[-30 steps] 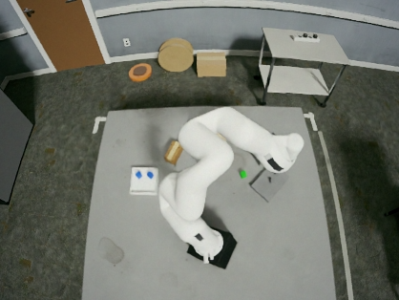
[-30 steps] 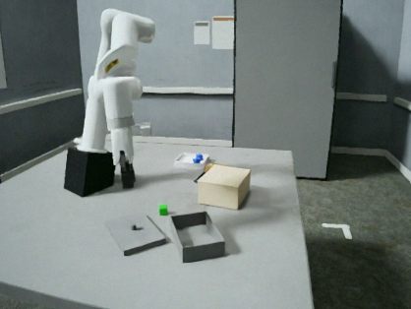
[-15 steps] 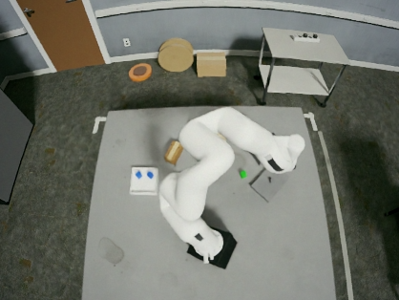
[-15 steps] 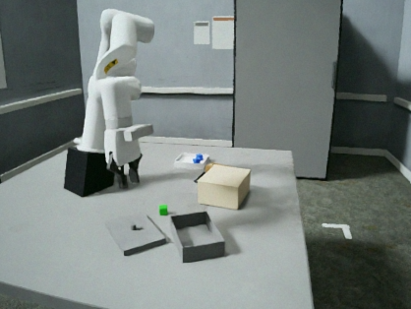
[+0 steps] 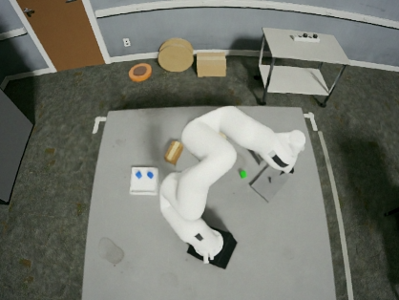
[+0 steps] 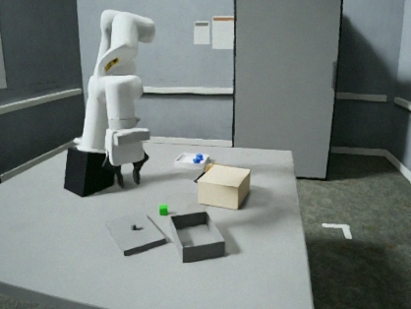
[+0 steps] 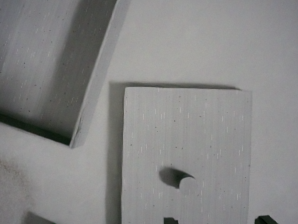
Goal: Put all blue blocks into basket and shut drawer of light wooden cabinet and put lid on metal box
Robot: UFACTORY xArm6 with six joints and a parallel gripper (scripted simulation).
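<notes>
Now: hand 170 mm above the lid. From my hand the other things lie so: metal box (200 mm ahead, 20 mm to the right, 160 mm below); dark-rimmed drawer (250 mm ahead, 300 mm to the left, 140 mm below); green block (60 mm ahead, 140 mm to the left, 170 mm below).
</notes>
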